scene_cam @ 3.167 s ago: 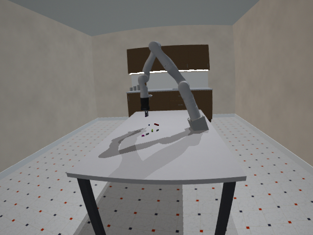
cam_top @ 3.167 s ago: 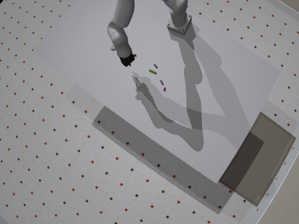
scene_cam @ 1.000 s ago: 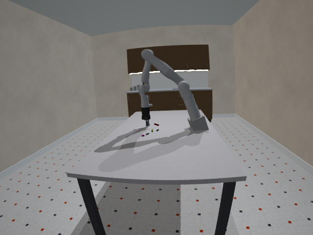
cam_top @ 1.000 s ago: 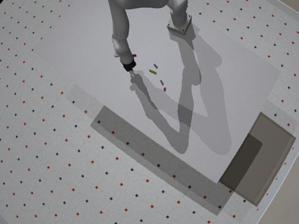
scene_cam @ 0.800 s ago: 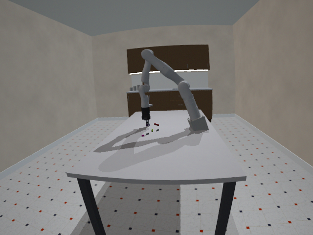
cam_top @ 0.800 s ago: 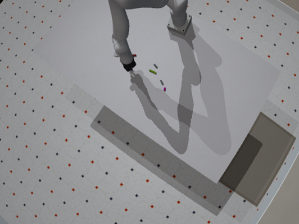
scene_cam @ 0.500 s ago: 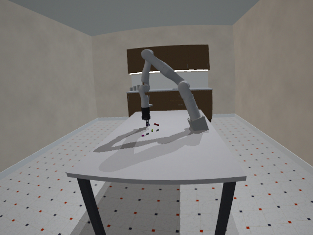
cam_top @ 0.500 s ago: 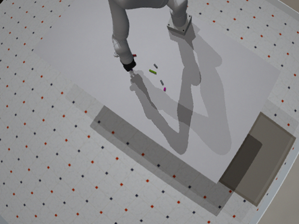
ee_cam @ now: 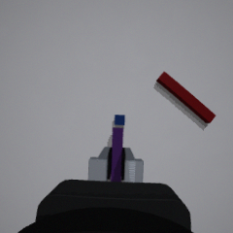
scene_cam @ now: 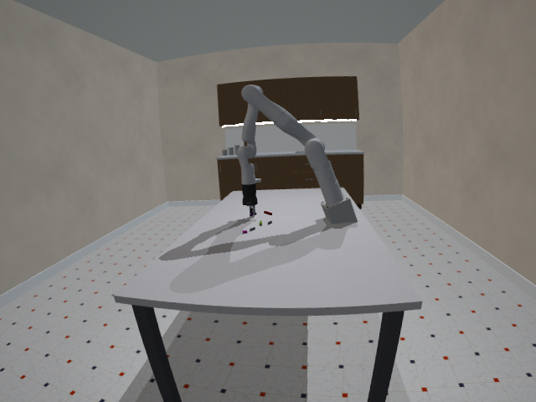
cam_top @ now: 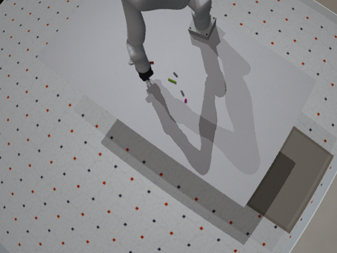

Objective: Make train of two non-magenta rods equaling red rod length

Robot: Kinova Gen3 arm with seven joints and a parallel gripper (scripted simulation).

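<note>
The blue rod lies 4 cm to the right of my hand and 2 cm below it. Also, from my hand: purple rod 1 cm below; then lime rod 13 cm to the left, 9 cm behind, 2 cm below; then red rod 7 cm behind, 6 cm to the right, 2 cm below.
</note>
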